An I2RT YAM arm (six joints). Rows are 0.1 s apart.
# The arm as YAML. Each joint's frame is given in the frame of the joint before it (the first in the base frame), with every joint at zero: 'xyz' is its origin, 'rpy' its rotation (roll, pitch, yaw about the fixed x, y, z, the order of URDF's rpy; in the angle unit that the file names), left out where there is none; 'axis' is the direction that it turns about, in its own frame. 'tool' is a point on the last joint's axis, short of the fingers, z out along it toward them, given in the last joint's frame.
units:
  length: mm
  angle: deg
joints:
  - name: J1
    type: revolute
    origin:
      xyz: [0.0, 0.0, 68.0]
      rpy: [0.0, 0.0, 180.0]
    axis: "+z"
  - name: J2
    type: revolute
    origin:
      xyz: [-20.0, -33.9, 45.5]
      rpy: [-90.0, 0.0, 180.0]
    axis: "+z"
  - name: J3
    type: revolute
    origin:
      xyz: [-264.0, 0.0, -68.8]
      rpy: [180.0, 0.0, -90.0]
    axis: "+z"
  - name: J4
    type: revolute
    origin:
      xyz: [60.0, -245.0, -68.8]
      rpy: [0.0, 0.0, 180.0]
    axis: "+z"
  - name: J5
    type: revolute
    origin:
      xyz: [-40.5, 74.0, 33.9]
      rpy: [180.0, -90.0, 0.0]
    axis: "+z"
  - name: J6
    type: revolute
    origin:
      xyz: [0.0, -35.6, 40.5]
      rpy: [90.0, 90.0, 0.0]
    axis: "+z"
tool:
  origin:
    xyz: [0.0, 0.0, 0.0]
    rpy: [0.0, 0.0, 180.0]
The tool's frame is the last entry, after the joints.
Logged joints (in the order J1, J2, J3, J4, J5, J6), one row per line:
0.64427 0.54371 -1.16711 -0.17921 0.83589 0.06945
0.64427 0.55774 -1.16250 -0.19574 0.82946 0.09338
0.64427 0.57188 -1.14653 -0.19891 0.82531 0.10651
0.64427 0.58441 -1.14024 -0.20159 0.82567 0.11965
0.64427 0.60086 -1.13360 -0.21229 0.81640 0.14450
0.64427 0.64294 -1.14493 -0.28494 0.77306 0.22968
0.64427 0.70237 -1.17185 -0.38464 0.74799 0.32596
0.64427 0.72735 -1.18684 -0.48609 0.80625 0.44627
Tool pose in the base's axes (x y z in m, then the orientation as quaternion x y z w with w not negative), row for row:
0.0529 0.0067 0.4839 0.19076 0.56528 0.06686 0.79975
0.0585 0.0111 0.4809 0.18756 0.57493 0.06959 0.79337
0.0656 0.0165 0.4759 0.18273 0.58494 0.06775 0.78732
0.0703 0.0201 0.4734 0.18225 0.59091 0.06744 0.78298
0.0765 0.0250 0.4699 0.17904 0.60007 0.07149 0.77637
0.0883 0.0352 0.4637 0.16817 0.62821 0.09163 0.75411
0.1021 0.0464 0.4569 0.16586 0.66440 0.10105 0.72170
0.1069 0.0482 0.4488 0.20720 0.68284 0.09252 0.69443
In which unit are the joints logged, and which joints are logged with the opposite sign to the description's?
The joints are logged in radians. Opposite sign: J3.
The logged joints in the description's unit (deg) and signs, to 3 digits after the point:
36.914 31.152 66.870 -10.268 47.893 3.979
36.914 31.956 66.606 -11.215 47.525 5.350
36.914 32.766 65.691 -11.397 47.287 6.103
36.914 33.484 65.331 -11.550 47.307 6.855
36.914 34.427 64.950 -12.163 46.776 8.279
36.914 36.838 65.600 -16.326 44.293 13.160
36.914 40.243 67.142 -22.038 42.857 18.676
36.914 41.674 68.001 -27.851 46.195 25.569

